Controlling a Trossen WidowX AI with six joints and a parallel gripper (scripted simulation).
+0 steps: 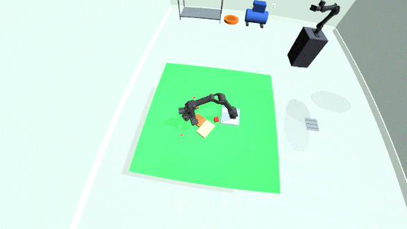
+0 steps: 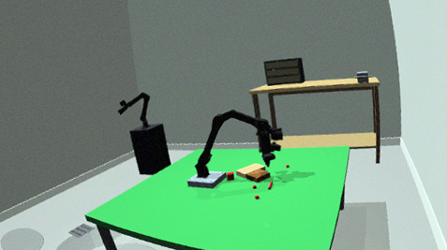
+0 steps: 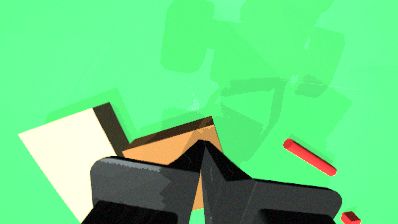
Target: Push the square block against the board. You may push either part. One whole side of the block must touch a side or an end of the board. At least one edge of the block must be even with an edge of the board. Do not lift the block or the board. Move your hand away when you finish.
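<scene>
The square block lies 60 mm behind my gripper tip, 20 mm to the right of it and 50 mm below it. Round my gripper tip: red cube (230 mm behind, 30 mm to the right, 40 mm below); board (130 mm behind, 70 mm to the left, 50 mm below).
</scene>
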